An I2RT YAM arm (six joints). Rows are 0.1 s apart.
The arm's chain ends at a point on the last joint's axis. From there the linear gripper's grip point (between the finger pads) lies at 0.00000 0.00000 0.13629 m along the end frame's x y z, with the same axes.
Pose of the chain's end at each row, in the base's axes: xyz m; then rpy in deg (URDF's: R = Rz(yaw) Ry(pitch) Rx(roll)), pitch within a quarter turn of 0, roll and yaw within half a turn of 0:
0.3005 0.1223 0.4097 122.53 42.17 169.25
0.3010 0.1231 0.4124 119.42 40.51 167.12
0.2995 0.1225 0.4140 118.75 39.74 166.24
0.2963 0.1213 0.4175 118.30 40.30 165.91
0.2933 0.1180 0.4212 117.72 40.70 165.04
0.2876 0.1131 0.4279 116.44 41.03 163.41
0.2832 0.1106 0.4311 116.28 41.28 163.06
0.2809 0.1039 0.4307 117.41 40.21 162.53
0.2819 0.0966 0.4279 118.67 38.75 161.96
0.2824 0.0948 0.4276 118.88 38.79 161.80
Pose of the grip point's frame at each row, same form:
0.3703 0.2260 0.3554 122.53 42.17 169.25
0.3699 0.2291 0.3615 119.42 40.51 167.12
0.3686 0.2286 0.3636 118.75 39.74 166.24
0.3660 0.2275 0.3682 118.30 40.30 165.91
0.3644 0.2239 0.3731 117.72 40.70 165.04
0.3606 0.2187 0.3821 116.44 41.03 163.41
0.3569 0.2159 0.3858 116.28 41.28 163.06
0.3559 0.2071 0.3828 117.41 40.21 162.53
0.3578 0.1976 0.3769 118.67 38.75 161.96
0.3588 0.1953 0.3763 118.88 38.79 161.80

